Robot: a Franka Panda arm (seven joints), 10 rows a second.
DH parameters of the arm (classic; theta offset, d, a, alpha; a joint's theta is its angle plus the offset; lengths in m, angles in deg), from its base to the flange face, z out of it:
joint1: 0 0.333 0 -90
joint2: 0 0 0 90
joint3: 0 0.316 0.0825 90
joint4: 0 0 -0.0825 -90
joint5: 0 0.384 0 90
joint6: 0 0 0.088 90
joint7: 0 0.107 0 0
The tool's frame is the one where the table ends.
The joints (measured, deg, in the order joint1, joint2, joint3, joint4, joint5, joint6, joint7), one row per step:
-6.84 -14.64 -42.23 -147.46 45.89 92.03 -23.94
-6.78 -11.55 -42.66 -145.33 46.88 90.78 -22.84
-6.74 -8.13 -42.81 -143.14 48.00 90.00 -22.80
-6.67 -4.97 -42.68 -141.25 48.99 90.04 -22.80
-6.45 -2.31 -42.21 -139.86 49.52 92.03 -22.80
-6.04 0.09 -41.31 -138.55 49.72 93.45 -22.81
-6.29 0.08 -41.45 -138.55 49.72 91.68 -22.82
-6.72 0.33 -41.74 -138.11 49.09 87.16 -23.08
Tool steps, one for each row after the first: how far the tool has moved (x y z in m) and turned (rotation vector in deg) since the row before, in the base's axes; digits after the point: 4 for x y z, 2 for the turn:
0.0062 -0.0097 -0.0034 0.72 2.21 -1.06
0.0079 -0.0095 -0.0054 0.00 1.48 -0.74
0.0084 -0.0080 -0.0068 -0.63 1.44 -0.70
0.0089 -0.0071 -0.0090 -2.21 1.50 -0.83
0.0107 -0.0015 -0.0081 -1.86 1.40 0.42
-0.0024 0.0018 0.0012 1.52 0.01 0.51
-0.0046 0.0040 0.0037 3.27 0.09 2.13

